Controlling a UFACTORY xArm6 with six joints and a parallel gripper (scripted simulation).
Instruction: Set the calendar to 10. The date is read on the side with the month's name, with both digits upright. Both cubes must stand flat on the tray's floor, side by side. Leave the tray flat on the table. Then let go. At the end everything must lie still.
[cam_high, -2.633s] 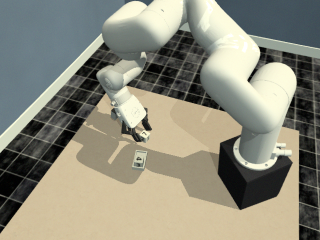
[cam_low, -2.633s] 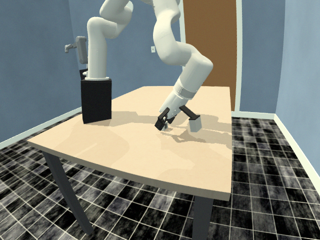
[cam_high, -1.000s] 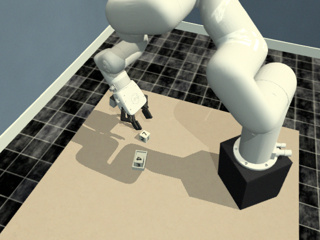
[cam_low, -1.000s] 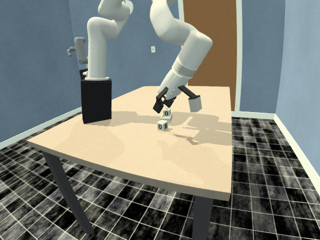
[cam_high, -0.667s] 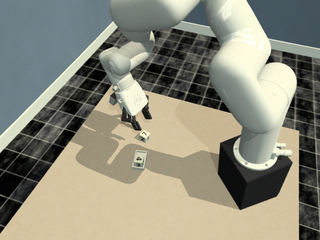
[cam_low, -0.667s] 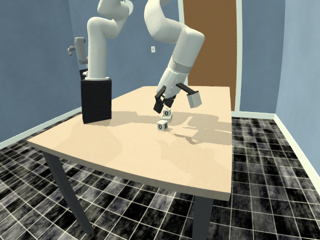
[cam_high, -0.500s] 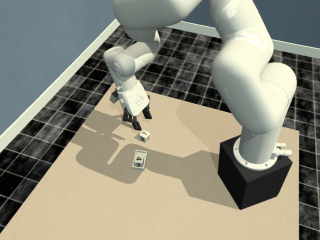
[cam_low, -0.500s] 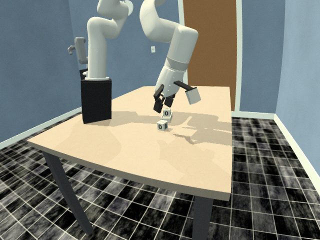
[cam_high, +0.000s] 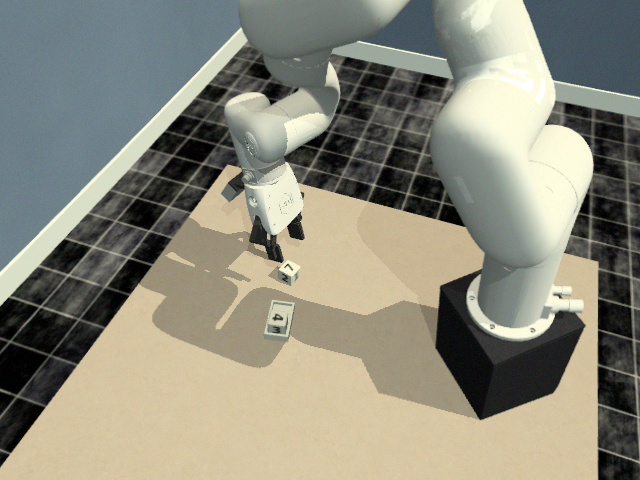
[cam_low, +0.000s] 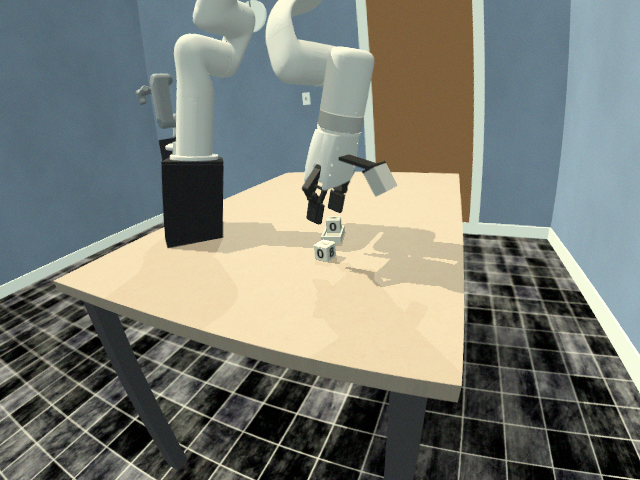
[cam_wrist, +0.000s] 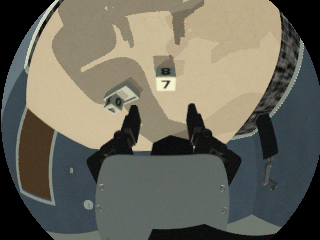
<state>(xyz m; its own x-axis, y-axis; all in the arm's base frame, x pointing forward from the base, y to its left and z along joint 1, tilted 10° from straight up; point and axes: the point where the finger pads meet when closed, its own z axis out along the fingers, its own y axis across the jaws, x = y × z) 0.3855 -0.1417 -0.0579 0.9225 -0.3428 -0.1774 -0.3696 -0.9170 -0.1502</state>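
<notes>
Right now the white cube is 90 mm below my hand and 10 mm behind it. Round my hand: tray: 110 mm to the left, 90 mm below, 10 mm behind.
</notes>
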